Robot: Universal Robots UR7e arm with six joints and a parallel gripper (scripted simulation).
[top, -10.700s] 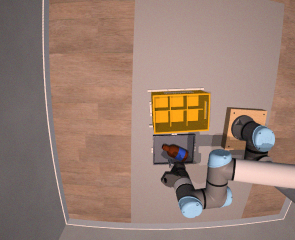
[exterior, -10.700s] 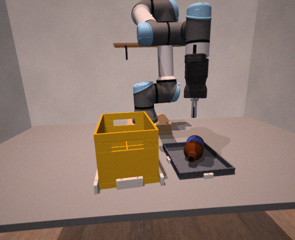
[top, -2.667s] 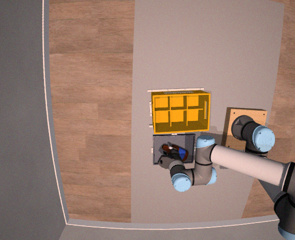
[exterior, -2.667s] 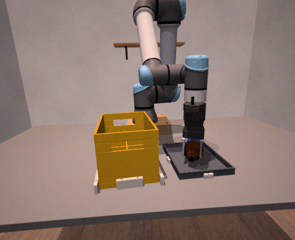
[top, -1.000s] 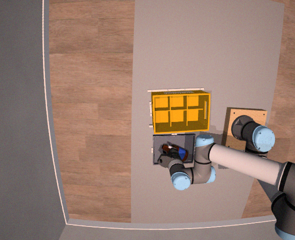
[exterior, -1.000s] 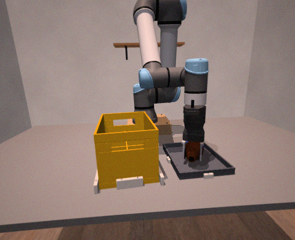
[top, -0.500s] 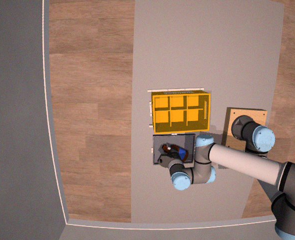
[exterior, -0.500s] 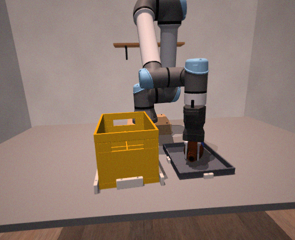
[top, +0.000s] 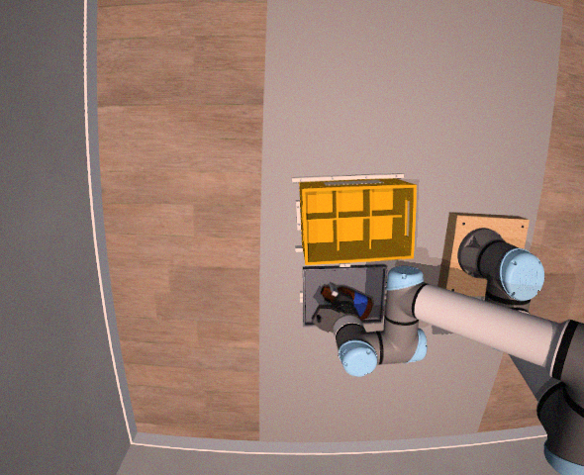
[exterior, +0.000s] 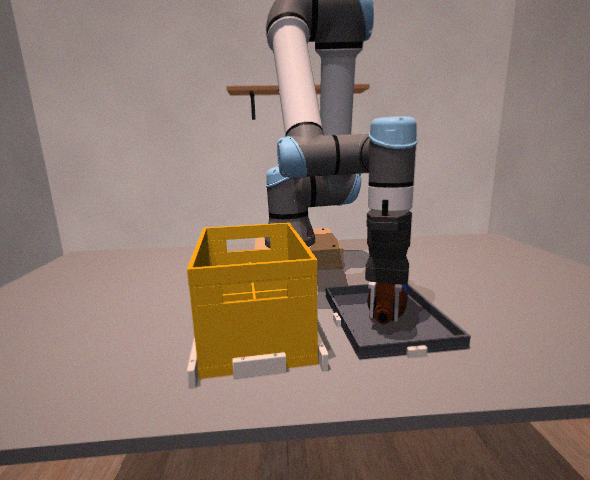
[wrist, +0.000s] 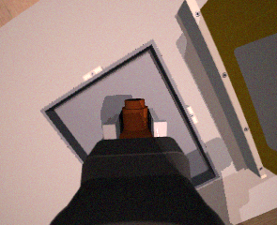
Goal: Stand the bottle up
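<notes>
Now: hand 4 cm past the brown bottle, 3 cm to the right of it and 1 cm above it. Round my hand: yellow crate (22 cm to the right, 9 cm behind, 4 cm above); then dark grey tray (4 cm below, 4 cm behind, 3 cm to the left).
</notes>
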